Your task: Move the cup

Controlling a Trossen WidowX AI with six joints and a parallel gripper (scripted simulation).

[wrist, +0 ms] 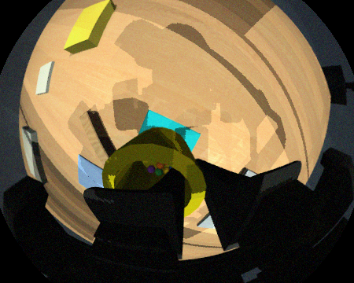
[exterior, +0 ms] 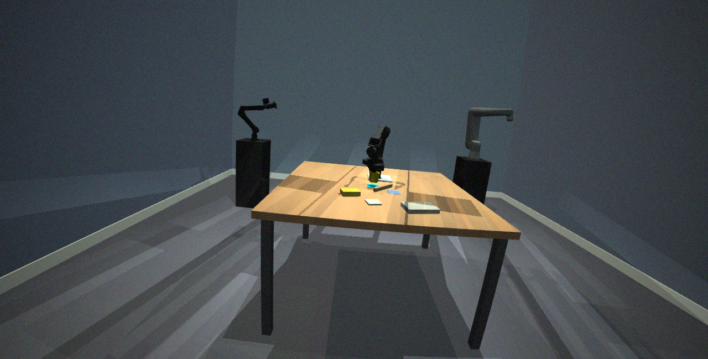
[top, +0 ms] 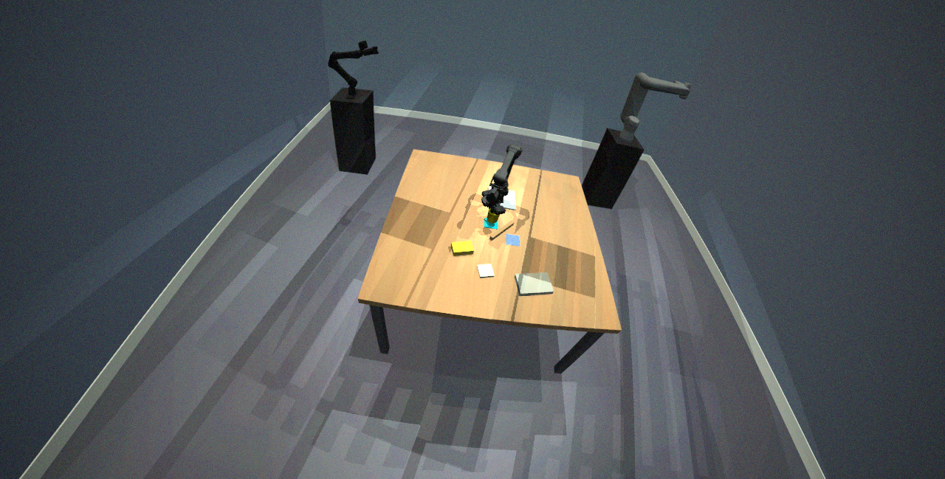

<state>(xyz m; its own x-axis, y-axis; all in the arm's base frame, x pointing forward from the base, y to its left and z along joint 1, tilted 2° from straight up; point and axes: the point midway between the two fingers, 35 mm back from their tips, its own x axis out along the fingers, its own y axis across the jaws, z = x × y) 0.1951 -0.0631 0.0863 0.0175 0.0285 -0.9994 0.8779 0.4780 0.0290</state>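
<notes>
Now: gripper tip 7 cm above the cyan pad, 2 cm to the right of it and 2 cm short of it. From my gripper tip the other things lie so: grey-blue pad (14 cm to the left, 14 cm ahead, 7 cm below); then small grey tile (38 cm ahead, 6 cm below, 1 cm to the right); then yellow cup (2 cm ahead, 1 cm to the left).
</notes>
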